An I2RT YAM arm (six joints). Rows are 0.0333 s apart.
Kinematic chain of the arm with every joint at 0, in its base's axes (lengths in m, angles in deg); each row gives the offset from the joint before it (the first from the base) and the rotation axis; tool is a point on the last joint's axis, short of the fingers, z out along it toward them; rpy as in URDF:
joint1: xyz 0 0 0.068 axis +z
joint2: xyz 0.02 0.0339 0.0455 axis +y
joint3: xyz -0.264 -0.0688 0 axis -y
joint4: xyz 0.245 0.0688 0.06 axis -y
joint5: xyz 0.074 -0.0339 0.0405 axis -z
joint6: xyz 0.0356 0 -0.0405 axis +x
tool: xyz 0 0 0 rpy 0 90 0
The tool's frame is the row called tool.
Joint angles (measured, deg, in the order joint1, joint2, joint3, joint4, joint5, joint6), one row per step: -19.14, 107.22, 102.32, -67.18, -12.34, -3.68; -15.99, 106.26, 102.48, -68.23, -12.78, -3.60; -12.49, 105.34, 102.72, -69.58, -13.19, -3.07; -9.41, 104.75, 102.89, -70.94, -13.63, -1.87; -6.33, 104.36, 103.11, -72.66, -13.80, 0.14; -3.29, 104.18, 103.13, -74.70, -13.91, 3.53; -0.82, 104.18, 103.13, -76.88, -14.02, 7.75; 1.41, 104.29, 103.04, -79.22, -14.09, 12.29; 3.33, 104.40, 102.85, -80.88, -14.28, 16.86
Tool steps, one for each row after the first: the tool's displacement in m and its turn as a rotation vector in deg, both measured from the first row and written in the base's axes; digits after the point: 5 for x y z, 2 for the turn. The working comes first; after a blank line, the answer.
Tool pose at each row, in the base's axes (x y z in m, rotation vector in deg; the steps are taken from these numbers as rounded here): 0.36230, -0.11769, 0.30102, 18.78, 158.55, 11.94; 0.36354, -0.09598, 0.30726, 14.41, 159.01, 13.32; 0.36353, -0.07221, 0.31337, 10.25, 159.68, 14.93; 0.36259, -0.05159, 0.31708, 7.67, 160.62, 16.73; 0.36055, -0.03145, 0.31957, 6.39, 162.15, 18.37; 0.35735, -0.01197, 0.31974, 7.29, 164.50, 20.13; 0.35351, 0.00357, 0.31882, 10.34, 167.18, 21.63; 0.34906, 0.01726, 0.31694, 14.44, 170.18, 22.65; 0.34539, 0.02889, 0.31500, 19.01, 172.48, 23.41

0.00124, 0.02171, 0.00624, 0.40, -0.19, 3.22; 0.00123, 0.04548, 0.01235, 1.02, -0.02, 6.35; 0.00029, 0.06610, 0.01606, 1.98, 0.66, 8.44; -0.00175, 0.08624, 0.01855, 3.02, 2.08, 9.67; -0.00495, 0.10572, 0.01872, 4.42, 4.53, 9.52; -0.00879, 0.12126, 0.01780, 5.89, 7.52, 7.96; -0.01324, 0.13495, 0.01592, 7.15, 10.99, 5.75; -0.01691, 0.14658, 0.01398, 8.26, 13.89, 3.20
